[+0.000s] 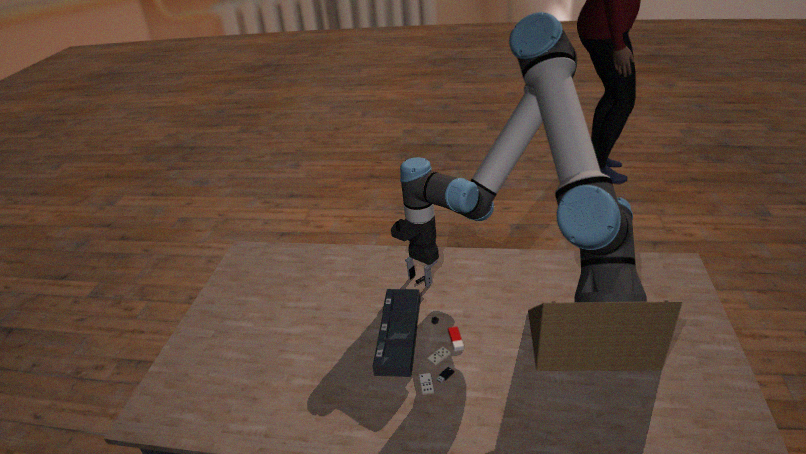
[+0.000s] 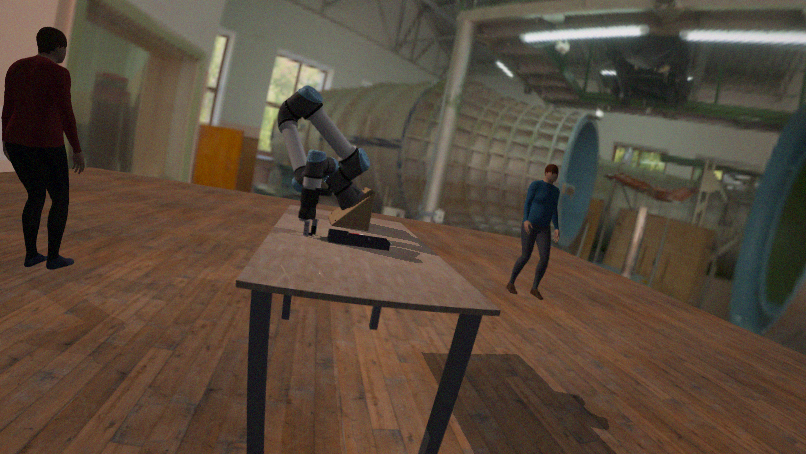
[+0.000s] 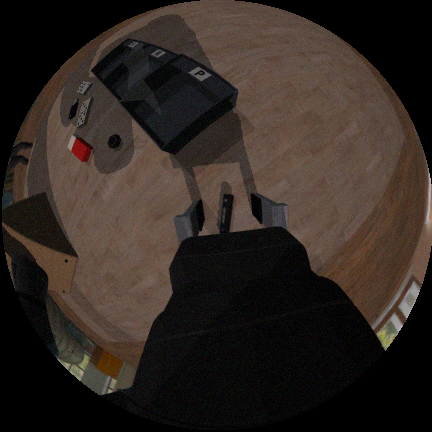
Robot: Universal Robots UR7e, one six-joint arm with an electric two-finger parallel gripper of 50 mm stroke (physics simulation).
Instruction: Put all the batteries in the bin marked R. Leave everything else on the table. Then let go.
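Frame: origin at the arm's base, x right, y ahead, z up, level; centimetres.
Seen in the pictures: gripper, fingertip midpoint: (image 1: pixel 420 280) (image 2: pixel 309 234) (image 3: pixel 227 206); arm's base, link origin: (image 1: pixel 610 305) (image 2: pixel 352 201) (image 3: pixel 28 269).
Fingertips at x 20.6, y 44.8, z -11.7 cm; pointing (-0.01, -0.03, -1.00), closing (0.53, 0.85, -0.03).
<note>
Offsets run from my fingertips to a thing's top centre.
A slim black battery @[dx +0.7, dy -0.7, dz +0.8 cm] (image 1: pixel 420 279) (image 3: pixel 226 213) lies on the table between the fingers, with a gap on each side. My gripper (image 1: pixel 420 280) (image 2: pixel 310 231) (image 3: pixel 227 206) is open, pointing down around the battery and holding nothing. Its fingertips are low; whether they touch the table I cannot tell. The dark tray @[dx -20.4, dy +3.0, dz +3.7 cm] (image 1: pixel 393 372) (image 2: pixel 358 239) (image 3: pixel 200 127) has three bins in a row. The bin marked R is the middle one, with its label @[dx -20.5, dy +6.3, dz +2.6 cm] (image 1: pixel 384 327) (image 3: pixel 158 53) on the far rim. The bin's inside is dark and partly shadowed; no battery can be made out in it.
Beside the tray lie a small black round part @[dx -15.2, dy -5.3, dz +0.6 cm] (image 1: pixel 434 320) (image 3: pixel 114 141), a red and white eraser @[dx -21.3, dy -10.9, dz +1.1 cm] (image 1: pixel 455 338) (image 3: pixel 80 148), two dominoes @[dx -26.7, dy -7.3, dz +0.5 cm] (image 1: pixel 438 355) @[dx -34.8, dy -5.2, dz +0.5 cm] (image 1: pixel 425 383) and a black USB stick @[dx -32.3, dy -9.1, dz +0.5 cm] (image 1: pixel 445 374) (image 3: pixel 73 108). A tan angled panel (image 1: pixel 606 338) (image 2: pixel 355 213) stands before the arm's base.
</note>
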